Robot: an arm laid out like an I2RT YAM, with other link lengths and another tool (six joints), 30 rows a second.
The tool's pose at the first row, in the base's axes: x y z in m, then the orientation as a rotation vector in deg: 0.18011 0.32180 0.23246 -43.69 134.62 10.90
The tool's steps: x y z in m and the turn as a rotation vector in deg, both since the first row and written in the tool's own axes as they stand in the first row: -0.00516 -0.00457 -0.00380 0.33 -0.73 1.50; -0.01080 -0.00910 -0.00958 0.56 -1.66 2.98; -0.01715 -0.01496 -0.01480 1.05 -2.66 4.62; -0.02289 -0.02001 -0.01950 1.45 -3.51 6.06; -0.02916 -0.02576 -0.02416 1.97 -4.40 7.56; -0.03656 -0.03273 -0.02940 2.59 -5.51 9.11
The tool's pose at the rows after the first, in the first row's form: 0.18384 0.31928 0.23892 -41.60 134.53 11.40; 0.18677 0.31640 0.24721 -39.53 134.23 12.07; 0.19120 0.31293 0.25560 -37.15 133.88 12.52; 0.19507 0.31001 0.26315 -35.08 133.57 12.93; 0.19969 0.30678 0.27104 -32.89 133.22 13.24; 0.20539 0.30290 0.28016 -30.55 132.63 13.52
